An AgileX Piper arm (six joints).
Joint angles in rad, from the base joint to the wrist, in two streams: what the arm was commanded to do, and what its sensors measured. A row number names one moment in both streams.
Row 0, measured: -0.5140, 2.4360, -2.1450, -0.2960, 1.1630, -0.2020
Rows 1 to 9, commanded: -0.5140, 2.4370, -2.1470, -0.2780, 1.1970, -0.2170; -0.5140, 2.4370, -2.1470, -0.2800, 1.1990, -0.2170; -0.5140, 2.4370, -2.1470, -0.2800, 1.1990, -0.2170; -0.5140, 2.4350, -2.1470, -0.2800, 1.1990, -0.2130; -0.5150, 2.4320, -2.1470, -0.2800, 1.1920, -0.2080; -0.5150, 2.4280, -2.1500, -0.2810, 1.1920, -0.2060; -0.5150, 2.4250, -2.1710, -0.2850, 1.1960, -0.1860; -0.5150, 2.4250, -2.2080, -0.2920, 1.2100, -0.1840; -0.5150, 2.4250, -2.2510, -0.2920, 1.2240, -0.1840
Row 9, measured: -0.5110, 2.4360, -2.2020, -0.2790, 1.2010, -0.1920
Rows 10 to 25, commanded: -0.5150, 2.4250, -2.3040, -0.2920, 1.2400, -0.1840; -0.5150, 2.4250, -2.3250, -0.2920, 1.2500, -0.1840; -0.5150, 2.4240, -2.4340, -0.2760, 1.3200, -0.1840; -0.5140, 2.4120, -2.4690, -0.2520, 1.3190, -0.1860; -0.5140, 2.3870, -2.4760, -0.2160, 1.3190, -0.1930; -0.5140, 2.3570, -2.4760, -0.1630, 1.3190, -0.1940; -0.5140, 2.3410, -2.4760, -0.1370, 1.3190, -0.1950; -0.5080, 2.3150, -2.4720, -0.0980, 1.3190, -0.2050; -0.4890, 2.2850, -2.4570, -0.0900, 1.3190, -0.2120; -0.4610, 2.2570, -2.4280, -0.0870, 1.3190, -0.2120; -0.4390, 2.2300, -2.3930, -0.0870, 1.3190, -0.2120; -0.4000, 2.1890, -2.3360, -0.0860, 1.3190, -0.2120; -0.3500, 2.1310, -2.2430, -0.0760, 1.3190, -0.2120; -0.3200, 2.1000, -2.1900, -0.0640, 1.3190, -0.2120; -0.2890, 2.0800, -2.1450, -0.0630, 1.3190, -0.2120; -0.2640, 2.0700, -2.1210, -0.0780, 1.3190, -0.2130
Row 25, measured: -0.2910, 2.0940, -2.1610, -0.0630, 1.2150, -0.2040
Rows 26 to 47, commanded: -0.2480, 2.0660, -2.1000, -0.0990, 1.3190, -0.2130; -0.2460, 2.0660, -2.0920, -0.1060, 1.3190, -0.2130; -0.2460, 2.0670, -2.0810, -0.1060, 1.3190, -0.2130; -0.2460, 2.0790, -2.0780, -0.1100, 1.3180, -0.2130; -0.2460, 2.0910, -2.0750, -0.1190, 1.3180, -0.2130; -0.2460, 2.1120, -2.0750, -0.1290, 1.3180, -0.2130; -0.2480, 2.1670, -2.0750, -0.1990, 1.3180, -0.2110; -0.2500, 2.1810, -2.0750, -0.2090, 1.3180, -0.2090; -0.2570, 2.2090, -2.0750, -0.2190, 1.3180, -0.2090; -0.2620, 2.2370, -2.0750, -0.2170, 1.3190, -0.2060; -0.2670, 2.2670, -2.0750, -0.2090, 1.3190, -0.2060; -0.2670, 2.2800, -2.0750, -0.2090, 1.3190, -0.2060; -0.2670, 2.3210, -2.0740, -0.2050, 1.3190, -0.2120; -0.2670, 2.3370, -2.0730, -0.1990, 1.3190, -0.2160; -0.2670, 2.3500, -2.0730, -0.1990, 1.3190, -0.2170; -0.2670, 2.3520, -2.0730, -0.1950, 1.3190, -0.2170; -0.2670, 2.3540, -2.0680, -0.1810, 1.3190, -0.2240; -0.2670, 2.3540, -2.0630, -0.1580, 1.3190, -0.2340; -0.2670, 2.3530, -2.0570, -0.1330, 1.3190, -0.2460; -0.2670, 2.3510, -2.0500, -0.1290, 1.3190, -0.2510; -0.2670, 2.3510, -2.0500, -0.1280, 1.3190, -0.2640; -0.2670, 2.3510, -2.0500, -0.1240, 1.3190, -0.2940
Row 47, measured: -0.2640, 2.3550, -2.0590, -0.1310, 1.2190, -0.2560
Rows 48 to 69, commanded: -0.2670, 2.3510, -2.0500, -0.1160, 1.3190, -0.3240; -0.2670, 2.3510, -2.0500, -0.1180, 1.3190, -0.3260; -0.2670, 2.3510, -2.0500, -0.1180, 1.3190, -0.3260; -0.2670, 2.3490, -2.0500, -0.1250, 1.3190, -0.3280; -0.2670, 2.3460, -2.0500, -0.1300, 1.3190, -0.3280; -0.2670, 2.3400, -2.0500, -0.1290, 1.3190, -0.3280; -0.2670, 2.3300, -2.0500, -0.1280, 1.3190, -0.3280; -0.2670, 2.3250, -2.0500, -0.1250, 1.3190, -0.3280; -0.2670, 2.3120, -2.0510, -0.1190, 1.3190, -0.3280; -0.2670, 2.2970, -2.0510, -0.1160, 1.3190, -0.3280; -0.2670, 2.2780, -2.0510, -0.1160, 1.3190, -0.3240; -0.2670, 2.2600, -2.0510, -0.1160, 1.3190, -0.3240; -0.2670, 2.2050, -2.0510, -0.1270, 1.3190, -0.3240; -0.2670, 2.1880, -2.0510, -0.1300, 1.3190, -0.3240; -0.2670, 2.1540, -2.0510, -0.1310, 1.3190, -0.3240; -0.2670, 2.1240, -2.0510, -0.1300, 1.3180, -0.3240; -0.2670, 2.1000, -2.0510, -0.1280, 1.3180, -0.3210; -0.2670, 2.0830, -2.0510, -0.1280, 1.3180, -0.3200; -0.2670, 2.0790, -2.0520, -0.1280, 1.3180, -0.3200; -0.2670, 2.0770, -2.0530, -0.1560, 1.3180, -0.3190; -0.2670, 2.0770, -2.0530, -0.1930, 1.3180, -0.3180; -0.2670, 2.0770, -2.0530, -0.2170, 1.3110, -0.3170
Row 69, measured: -0.2640, 2.0830, -2.0560, -0.1720, 1.2250, -0.3200
